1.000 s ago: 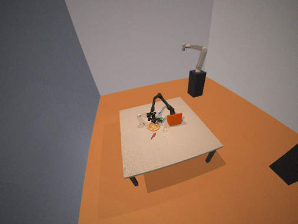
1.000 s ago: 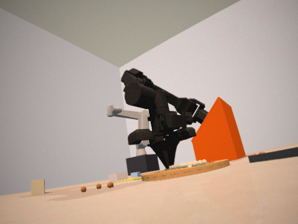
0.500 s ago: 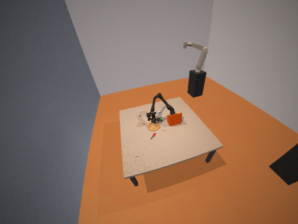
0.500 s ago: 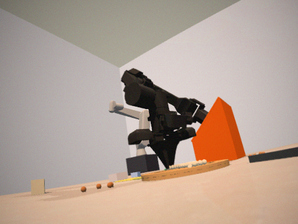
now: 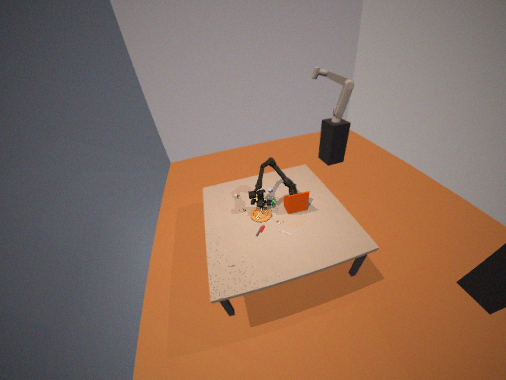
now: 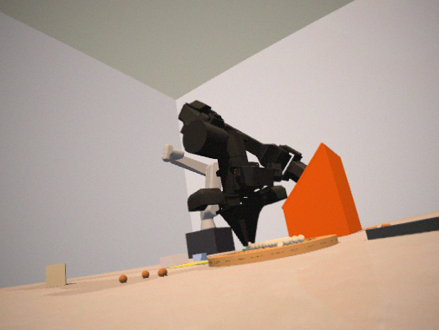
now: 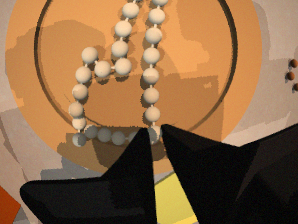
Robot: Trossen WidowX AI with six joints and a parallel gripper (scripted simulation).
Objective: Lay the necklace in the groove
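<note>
The round wooden bead board lies 30 mm ahead of my gripper tip, 50 mm to the left of it and 10 mm below it. The rest, counted from my gripper tip: tan cube 190 mm ahead, 280 mm to the right; yellow flat piece 30 mm behind, 120 mm to the right, 20 mm below; red-handled tool 80 mm ahead, 230 mm to the left, 10 mm below.
</note>
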